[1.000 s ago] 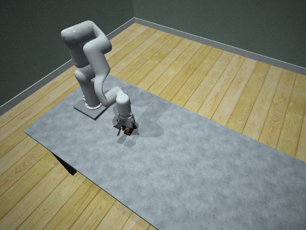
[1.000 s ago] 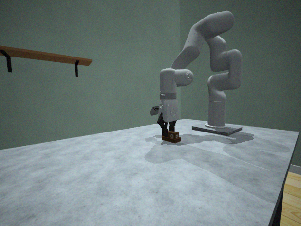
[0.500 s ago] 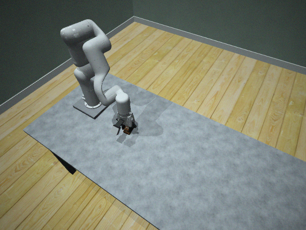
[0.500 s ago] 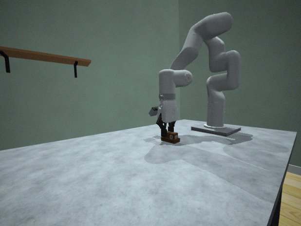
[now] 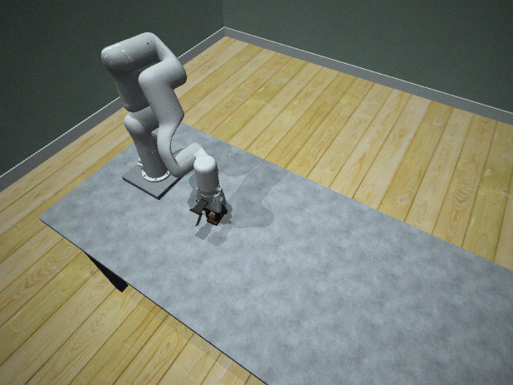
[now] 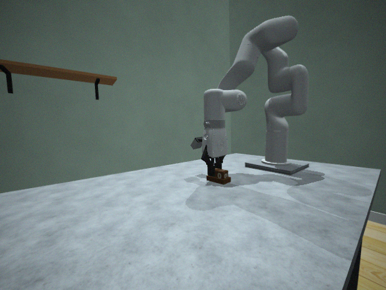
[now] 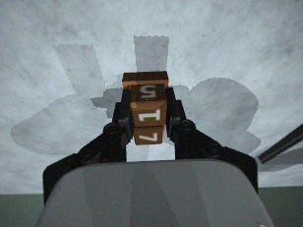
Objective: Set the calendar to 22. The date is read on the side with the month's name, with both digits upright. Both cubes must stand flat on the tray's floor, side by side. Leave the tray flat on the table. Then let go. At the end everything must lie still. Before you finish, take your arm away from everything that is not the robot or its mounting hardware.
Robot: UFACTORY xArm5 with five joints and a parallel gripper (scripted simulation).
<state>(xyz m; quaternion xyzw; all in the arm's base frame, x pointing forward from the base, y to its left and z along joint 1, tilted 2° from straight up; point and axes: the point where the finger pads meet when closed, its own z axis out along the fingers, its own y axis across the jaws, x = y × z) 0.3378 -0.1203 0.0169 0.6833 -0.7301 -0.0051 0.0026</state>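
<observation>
My hand is 1 cm above the date cube. Round my hand: brown calendar tray: 3 cm below, 2 cm to the left.
</observation>
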